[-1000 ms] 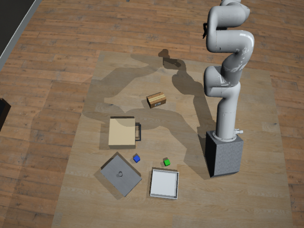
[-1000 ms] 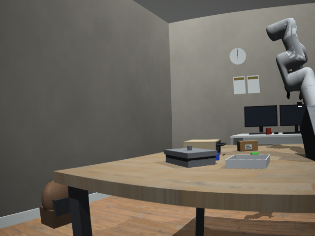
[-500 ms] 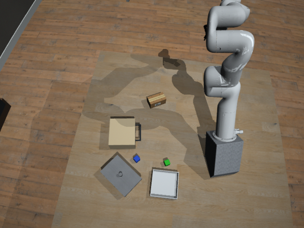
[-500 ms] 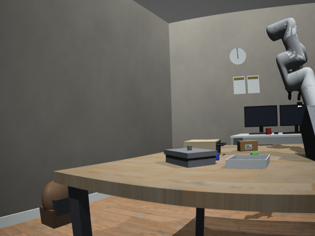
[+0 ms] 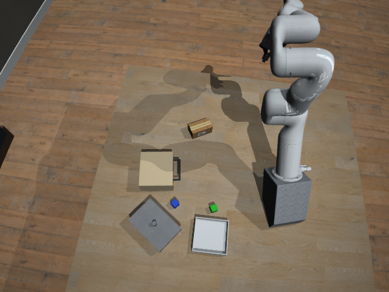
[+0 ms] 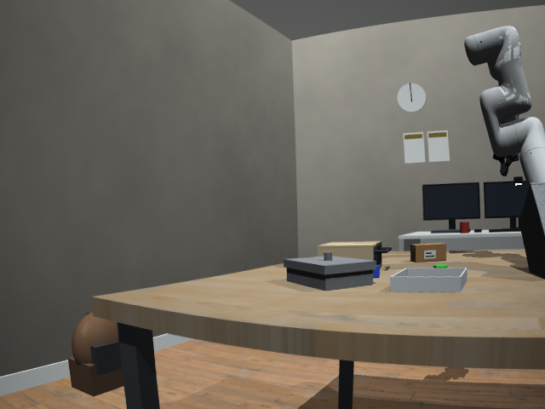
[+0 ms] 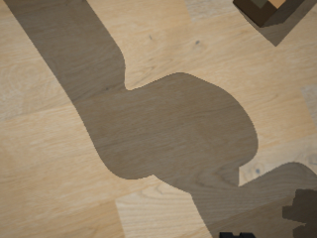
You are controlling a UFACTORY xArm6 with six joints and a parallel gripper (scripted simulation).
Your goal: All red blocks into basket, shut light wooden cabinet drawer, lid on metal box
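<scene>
Now: hand 710 mm to the right of the grey lid, 490 mm short of it and 250 mm above it. Also, from my hand: light wooden cabinet 490 mm ahead, 460 mm to the left, 270 mm below; brown cardboard box 290 mm ahead, 270 mm below, 230 mm to the left; drawer 480 mm ahead, 460 mm to the left, 270 mm below.
</scene>
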